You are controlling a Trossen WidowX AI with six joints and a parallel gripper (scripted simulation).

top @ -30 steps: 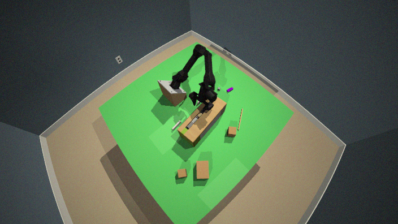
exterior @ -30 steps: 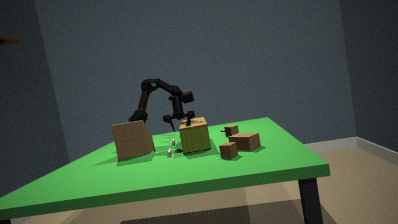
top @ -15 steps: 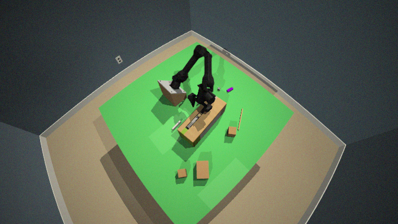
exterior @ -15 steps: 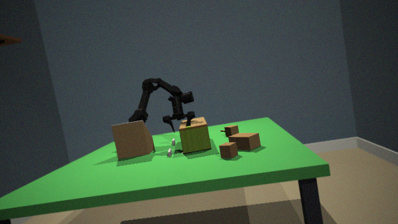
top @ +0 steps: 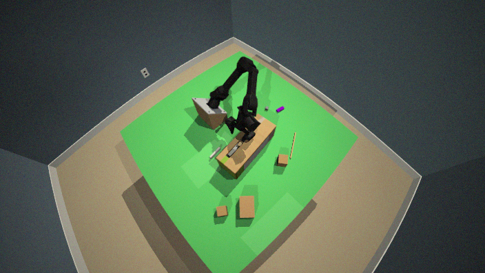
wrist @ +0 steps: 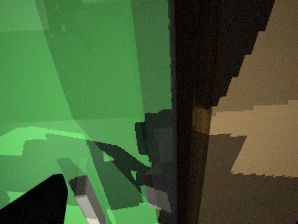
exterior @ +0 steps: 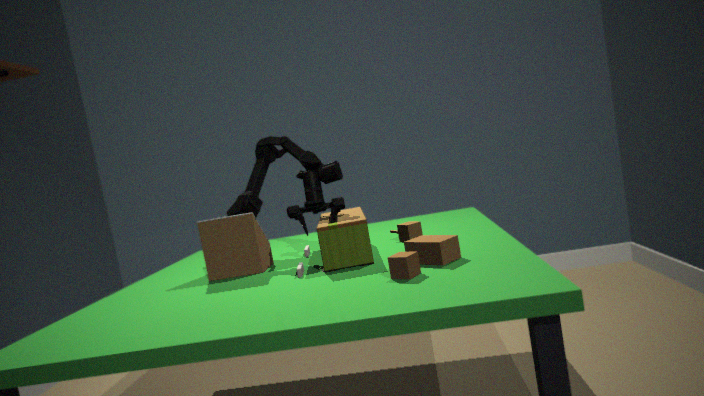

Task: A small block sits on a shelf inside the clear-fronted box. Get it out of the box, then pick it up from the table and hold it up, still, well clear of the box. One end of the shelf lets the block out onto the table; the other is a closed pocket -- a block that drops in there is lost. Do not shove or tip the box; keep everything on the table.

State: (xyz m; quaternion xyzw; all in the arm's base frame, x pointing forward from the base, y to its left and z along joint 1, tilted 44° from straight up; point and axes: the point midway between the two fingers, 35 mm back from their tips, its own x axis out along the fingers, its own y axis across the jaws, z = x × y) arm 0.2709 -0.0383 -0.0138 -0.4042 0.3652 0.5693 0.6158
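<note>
Right now my gripper tip is 50 mm short of the block and 20 mm to the left of it. From my gripper tip the other things lie so: box 40 mm ahead, 20 mm below, 10 mm to the left; then grey piece 340 mm to the left, 80 mm below, 30 mm behind; then thin wooden rod 280 mm ahead, 230 mm to the left, 80 mm below.
</note>
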